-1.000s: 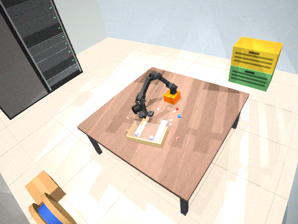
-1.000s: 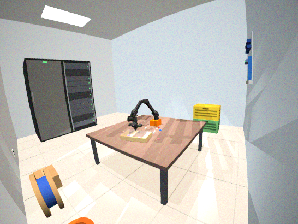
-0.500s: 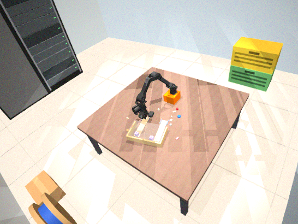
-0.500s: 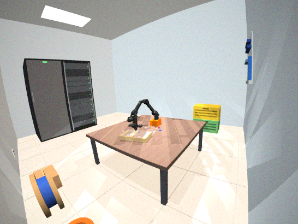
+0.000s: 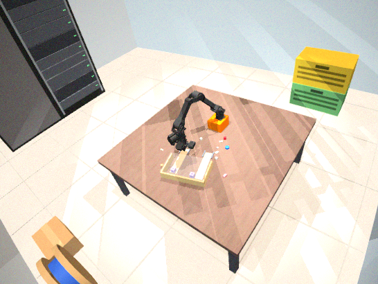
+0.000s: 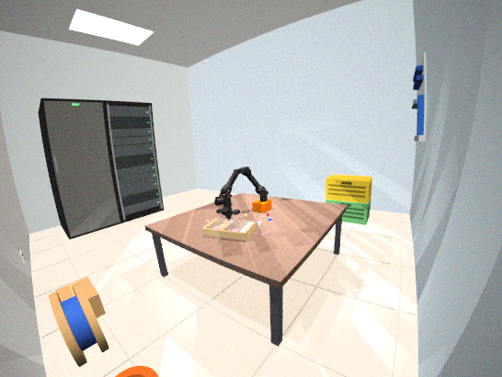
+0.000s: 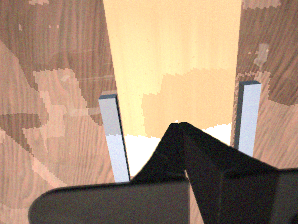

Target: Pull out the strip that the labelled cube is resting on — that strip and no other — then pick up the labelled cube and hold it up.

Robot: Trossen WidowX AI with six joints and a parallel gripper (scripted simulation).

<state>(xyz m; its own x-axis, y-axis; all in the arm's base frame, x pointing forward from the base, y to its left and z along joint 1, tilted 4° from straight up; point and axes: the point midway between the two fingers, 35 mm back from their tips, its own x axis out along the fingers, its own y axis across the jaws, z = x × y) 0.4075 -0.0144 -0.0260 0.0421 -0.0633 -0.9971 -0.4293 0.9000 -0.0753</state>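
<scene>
Now: gripper tip 9 cm short of the cream strip and 4 cm to the right of it. From my gripper tip the other things lie so: pink block (39 cm to the left, 2 cm behind).
</scene>
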